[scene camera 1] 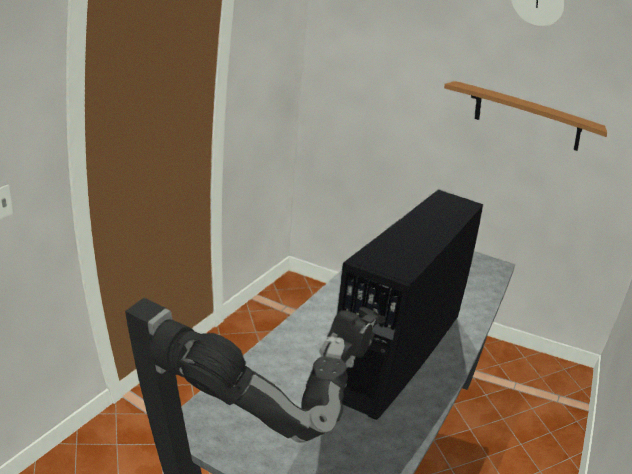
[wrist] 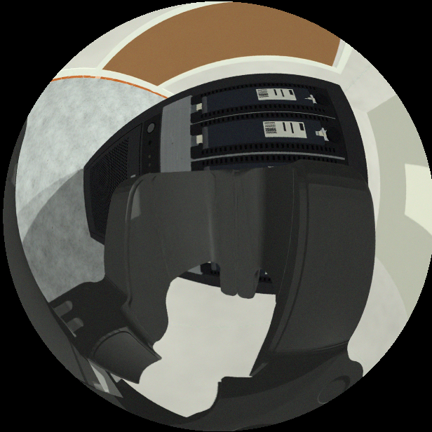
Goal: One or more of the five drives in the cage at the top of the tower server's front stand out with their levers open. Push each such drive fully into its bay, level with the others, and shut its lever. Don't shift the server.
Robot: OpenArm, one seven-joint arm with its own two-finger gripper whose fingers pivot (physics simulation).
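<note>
The black tower server stands upright, its front facing the arm. In the scene view, the leftmost drive, the second drive, the third drive and the rightmost drive show light labels. The fourth place from the left looks dark; its drive and lever are unclear. In the wrist view two labelled drives, an upper one and a lower one, look level with each other, levers flat. My gripper is shut and empty, in front of the cage's lower right part, and hides the drives behind it. Contact cannot be told.
The server stands on a grey table. A plain grey panel lies below the cage. The arm's dark post rises at the table's near left end. A wooden shelf hangs on the back wall.
</note>
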